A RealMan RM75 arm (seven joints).
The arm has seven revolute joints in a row. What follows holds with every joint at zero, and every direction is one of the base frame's. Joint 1 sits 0.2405 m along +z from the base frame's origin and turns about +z. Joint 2 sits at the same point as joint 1 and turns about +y. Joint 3 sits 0.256 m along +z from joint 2 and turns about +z. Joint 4 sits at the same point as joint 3 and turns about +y. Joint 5 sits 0.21 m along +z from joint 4 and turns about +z. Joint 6 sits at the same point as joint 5 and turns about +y. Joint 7 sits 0.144 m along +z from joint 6 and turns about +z. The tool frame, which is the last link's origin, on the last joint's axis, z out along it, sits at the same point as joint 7; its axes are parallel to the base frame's.
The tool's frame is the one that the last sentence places.
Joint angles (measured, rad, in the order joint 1, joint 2, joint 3, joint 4, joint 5, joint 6, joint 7), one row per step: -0.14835 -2.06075 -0.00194 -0.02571 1.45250 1.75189 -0.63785; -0.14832 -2.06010 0.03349 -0.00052 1.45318 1.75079 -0.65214; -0.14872 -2.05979 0.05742 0.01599 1.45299 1.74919 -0.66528; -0.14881 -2.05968 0.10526 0.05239 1.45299 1.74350 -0.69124; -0.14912 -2.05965 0.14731 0.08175 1.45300 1.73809 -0.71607; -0.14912 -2.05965 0.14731 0.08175 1.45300 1.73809 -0.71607
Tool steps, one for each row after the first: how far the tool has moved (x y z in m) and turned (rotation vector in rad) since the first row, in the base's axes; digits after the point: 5 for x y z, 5 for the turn. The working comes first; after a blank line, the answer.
Tool pose at each row, in the base's axes (x y z in m, rotation vector in rad; the steps are taken from these numbers as rounded here): -0.36927 0.19738 0.04405 -1.33517 -0.63178 -1.14262; -0.36893 0.19786 0.04401 -1.37879 -0.62869 -1.13977; -0.36864 0.19844 0.04389 -1.40694 -0.62992 -1.14056; -0.36839 0.19969 0.04387 -1.46425 -0.63190 -1.13714; -0.36778 0.20102 0.04337 -1.51331 -0.63728 -1.13691; -0.36778 0.20102 0.04337 -1.51331 -0.63728 -1.13691

0.00034 0.00048 -0.00004 -0.03165 0.01660 -0.01884; 0.00063 0.00106 -0.00016 -0.05379 0.02375 -0.03163; 0.00088 0.00231 -0.00018 -0.09877 0.04116 -0.05462; 0.00149 0.00364 -0.00068 -0.13920 0.05195 -0.07492; 0.00149 0.00364 -0.00068 -0.13920 0.05195 -0.07492
